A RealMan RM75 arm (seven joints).
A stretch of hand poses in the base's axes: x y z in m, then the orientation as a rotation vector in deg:
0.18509 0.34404 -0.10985 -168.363 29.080 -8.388
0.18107 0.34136 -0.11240 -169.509 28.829 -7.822
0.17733 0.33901 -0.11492 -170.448 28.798 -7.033
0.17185 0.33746 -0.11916 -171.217 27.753 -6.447
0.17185 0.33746 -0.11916 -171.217 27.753 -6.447
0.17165 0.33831 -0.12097 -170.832 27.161 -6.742
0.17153 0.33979 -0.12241 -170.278 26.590 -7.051
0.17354 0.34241 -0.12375 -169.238 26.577 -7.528
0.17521 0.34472 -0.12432 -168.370 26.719 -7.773
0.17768 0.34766 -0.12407 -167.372 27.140 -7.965
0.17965 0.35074 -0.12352 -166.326 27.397 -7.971
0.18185 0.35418 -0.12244 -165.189 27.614 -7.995
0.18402 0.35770 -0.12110 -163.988 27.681 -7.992
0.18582 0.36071 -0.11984 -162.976 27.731 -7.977
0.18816 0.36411 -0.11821 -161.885 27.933 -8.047
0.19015 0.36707 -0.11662 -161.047 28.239 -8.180
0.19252 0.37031 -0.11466 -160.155 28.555 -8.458
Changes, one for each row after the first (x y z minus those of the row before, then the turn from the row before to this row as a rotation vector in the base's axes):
-0.00402 -0.00268 -0.00255 -0.992 0.564 0.273
-0.00374 -0.00235 -0.00252 -0.789 0.681 0.121
-0.00548 -0.00155 -0.00424 -0.529 0.449 0.763
0.00000 0.00000 0.00000 0.000 0.000 0.000
-0.00020 0.00085 -0.00181 0.408 -0.295 0.350
-0.00012 0.00148 -0.00144 0.566 -0.333 0.326
0.00201 0.00262 -0.00134 0.948 -0.491 -0.079
0.00167 0.00231 -0.00057 0.794 -0.301 -0.161
0.00247 0.00294 0.00025 0.895 -0.269 -0.354
0.00197 0.00308 0.00055 0.987 -0.170 -0.240
0.00220 0.00344 0.00108 1.077 -0.202 -0.223
0.00217 0.00352 0.00134 1.161 -0.211 -0.127
0.00180 0.00301 0.00126 0.980 -0.170 -0.103
0.00234 0.00340 0.00163 1.025 -0.224 -0.222
0.00199 0.00296 0.00159 0.756 -0.207 -0.283
0.00237 0.00324 0.00196 0.782 -0.314 -0.311

